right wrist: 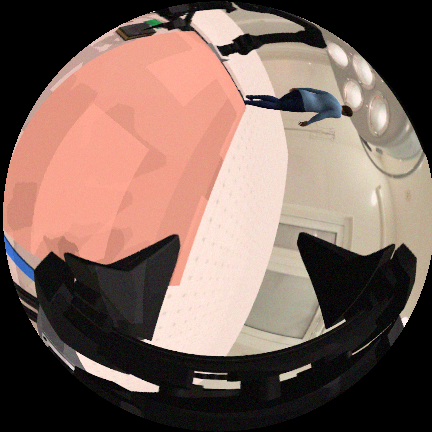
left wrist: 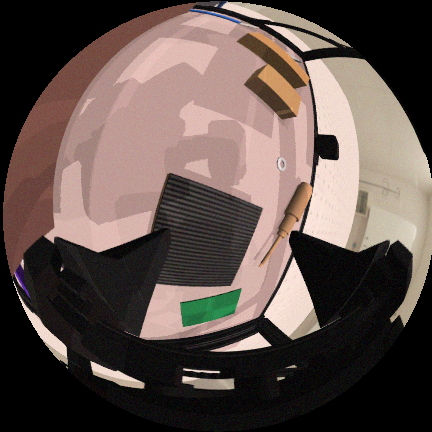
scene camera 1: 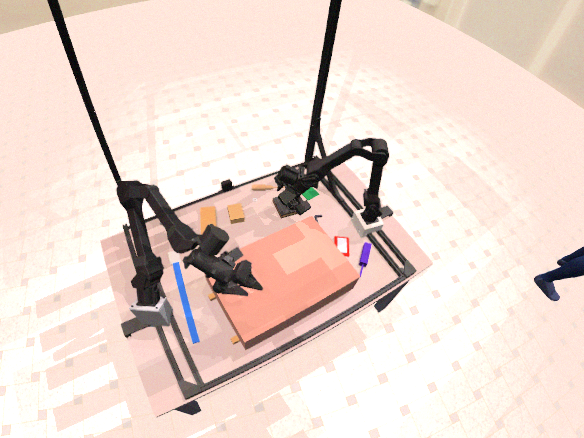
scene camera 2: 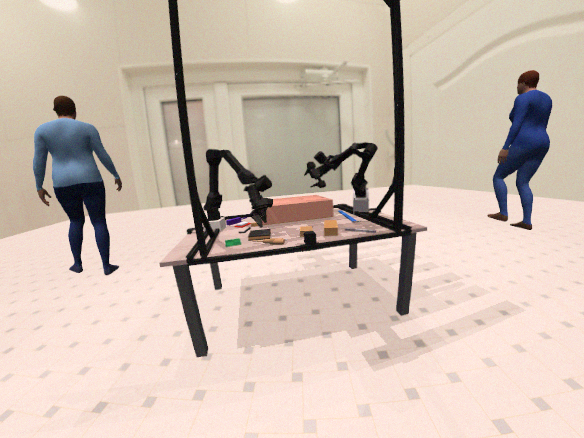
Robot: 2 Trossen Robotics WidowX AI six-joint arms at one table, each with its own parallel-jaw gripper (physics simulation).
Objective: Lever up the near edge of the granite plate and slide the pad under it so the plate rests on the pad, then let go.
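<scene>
A large salmon-coloured block, apparently the granite plate, lies on the table; two small orange ends show at its left edge in scene camera 1. A dark ribbed pad lies flat on the table, apart from the plate. My left gripper is open above the pad, pointing down, with nothing between its fingers. My right gripper is open and empty above the plate. What lies beneath the plate is mostly hidden.
A green piece and a screwdriver lie near the pad. Two orange blocks stand farther left in scene camera 1. A blue bar, a red-edged piece and a purple tool flank the plate.
</scene>
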